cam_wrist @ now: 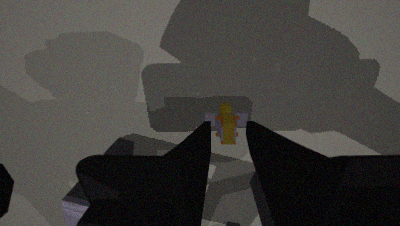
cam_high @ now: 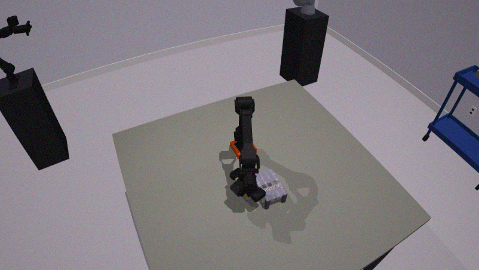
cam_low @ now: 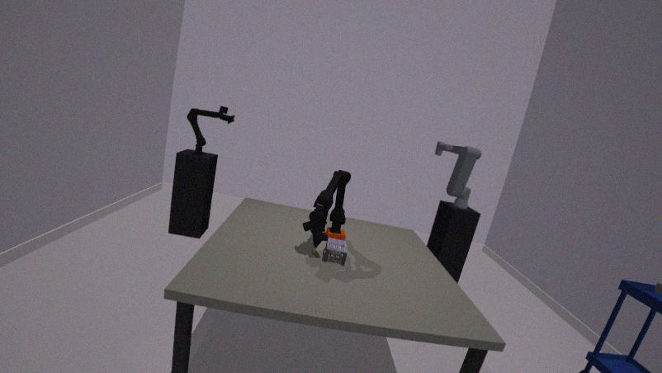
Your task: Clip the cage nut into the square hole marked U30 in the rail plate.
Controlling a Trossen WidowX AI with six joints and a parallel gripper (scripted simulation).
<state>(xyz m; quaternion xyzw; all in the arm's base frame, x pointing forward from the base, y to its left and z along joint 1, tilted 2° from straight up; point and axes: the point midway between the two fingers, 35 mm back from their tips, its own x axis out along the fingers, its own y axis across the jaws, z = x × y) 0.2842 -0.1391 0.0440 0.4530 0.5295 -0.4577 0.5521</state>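
The cage nut lies 1 cm below my gripper tip.
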